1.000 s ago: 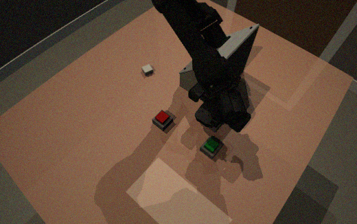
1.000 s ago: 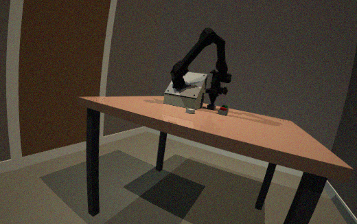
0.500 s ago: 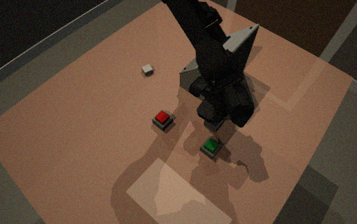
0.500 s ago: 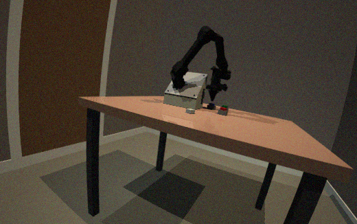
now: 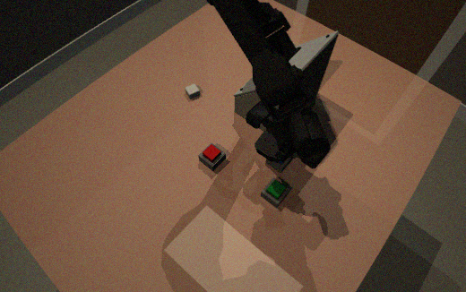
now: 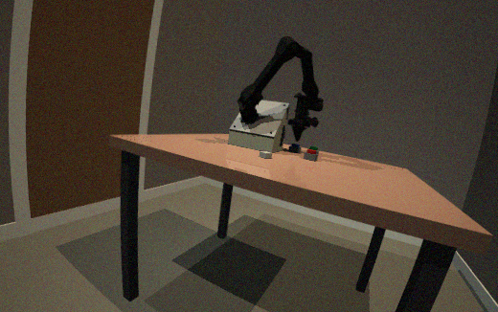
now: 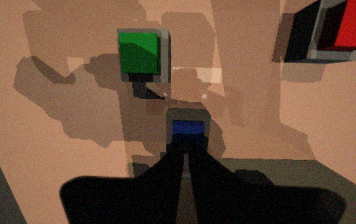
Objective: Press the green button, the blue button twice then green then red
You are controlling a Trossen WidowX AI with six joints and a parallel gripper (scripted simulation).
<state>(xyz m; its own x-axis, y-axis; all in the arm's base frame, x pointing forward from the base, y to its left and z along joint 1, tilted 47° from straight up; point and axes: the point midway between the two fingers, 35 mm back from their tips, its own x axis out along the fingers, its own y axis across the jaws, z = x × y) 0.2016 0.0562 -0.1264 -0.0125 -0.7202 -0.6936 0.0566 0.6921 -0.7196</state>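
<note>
My gripper tip is now 2 cm above the blue button. The rest, counted from my gripper tip: green button (8 cm ahead, 4 cm to the left, 2 cm below); then small white block (3 cm behind, 32 cm to the right, 4 cm below); then red button (10 cm ahead, 14 cm to the right, 2 cm below).
</note>
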